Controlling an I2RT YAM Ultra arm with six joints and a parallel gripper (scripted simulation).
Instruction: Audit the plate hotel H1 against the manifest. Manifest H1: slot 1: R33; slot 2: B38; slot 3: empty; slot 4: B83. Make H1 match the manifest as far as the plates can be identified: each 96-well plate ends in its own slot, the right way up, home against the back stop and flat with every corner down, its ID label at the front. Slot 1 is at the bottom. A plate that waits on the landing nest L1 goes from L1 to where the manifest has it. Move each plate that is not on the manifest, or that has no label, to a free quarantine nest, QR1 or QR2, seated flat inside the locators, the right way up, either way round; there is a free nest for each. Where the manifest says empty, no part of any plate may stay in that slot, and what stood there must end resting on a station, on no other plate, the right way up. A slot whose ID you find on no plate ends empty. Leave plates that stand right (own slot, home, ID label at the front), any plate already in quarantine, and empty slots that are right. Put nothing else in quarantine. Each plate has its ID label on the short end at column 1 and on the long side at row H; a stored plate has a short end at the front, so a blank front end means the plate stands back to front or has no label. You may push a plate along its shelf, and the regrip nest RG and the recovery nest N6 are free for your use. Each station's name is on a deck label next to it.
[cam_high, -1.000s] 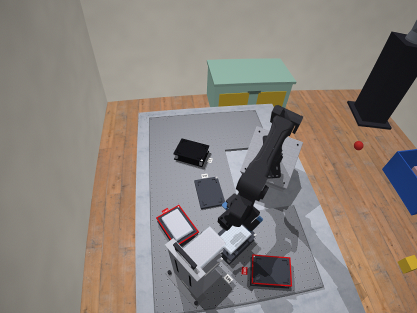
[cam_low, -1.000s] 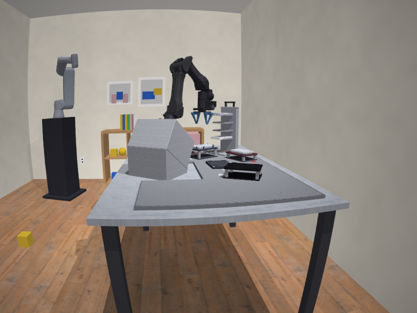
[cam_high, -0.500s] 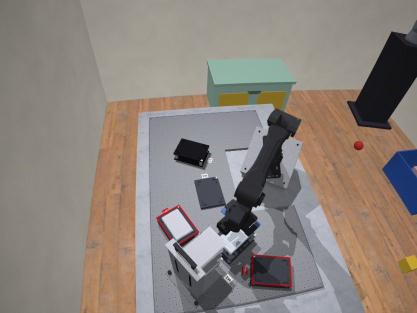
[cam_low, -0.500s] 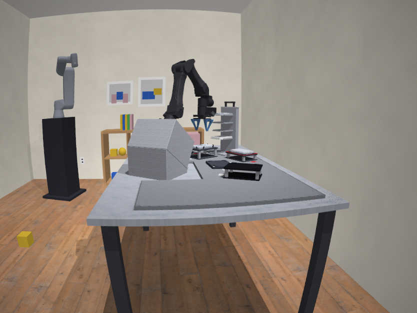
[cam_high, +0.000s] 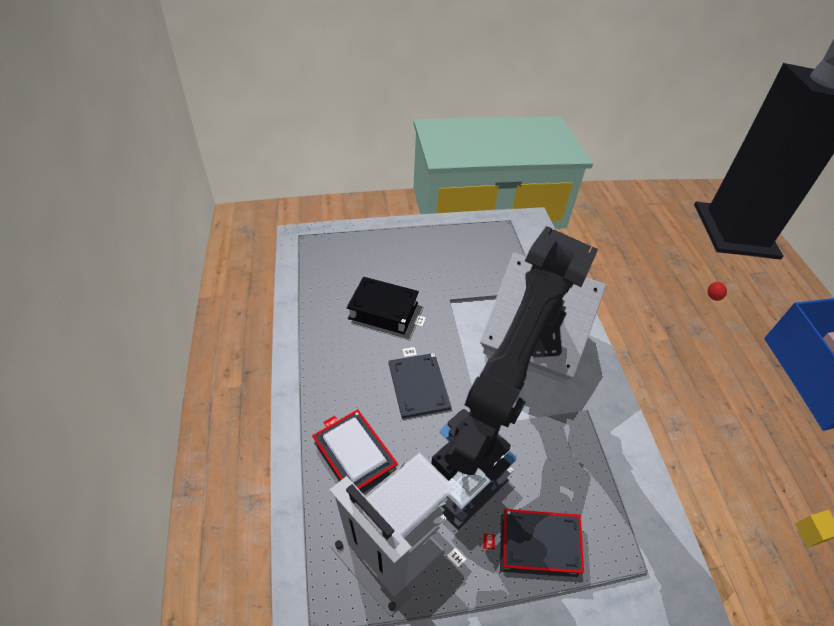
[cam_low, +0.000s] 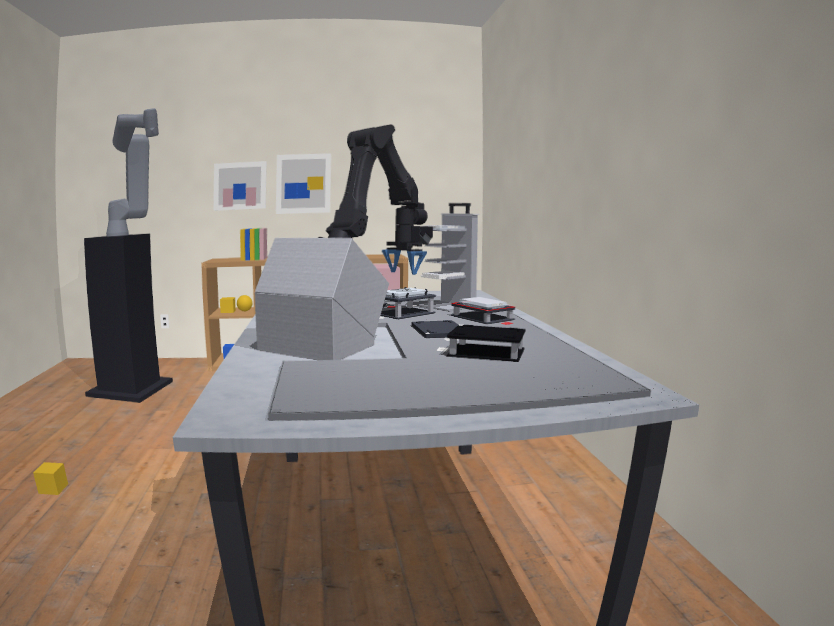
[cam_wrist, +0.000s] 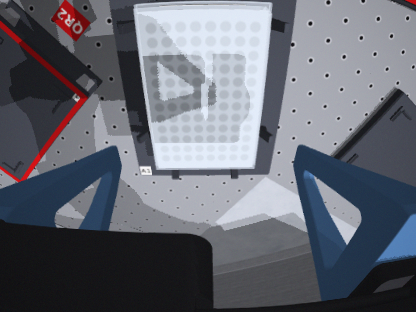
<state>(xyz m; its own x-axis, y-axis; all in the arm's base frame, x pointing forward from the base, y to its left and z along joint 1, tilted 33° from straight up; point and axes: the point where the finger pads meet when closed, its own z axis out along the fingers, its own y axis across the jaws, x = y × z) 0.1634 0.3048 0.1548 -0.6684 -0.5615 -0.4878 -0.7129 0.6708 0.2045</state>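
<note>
My hand is 10 mm to the right of the regrip nest RG and 80 mm above it. Round my hand: H1 deck label: 20 mm ahead, 160 mm to the left, 140 mm below; RG label: 70 mm behind, 70 mm to the right, 140 mm below; white 96-well plate: 120 mm ahead, 130 mm to the left, 30 mm below.
</note>
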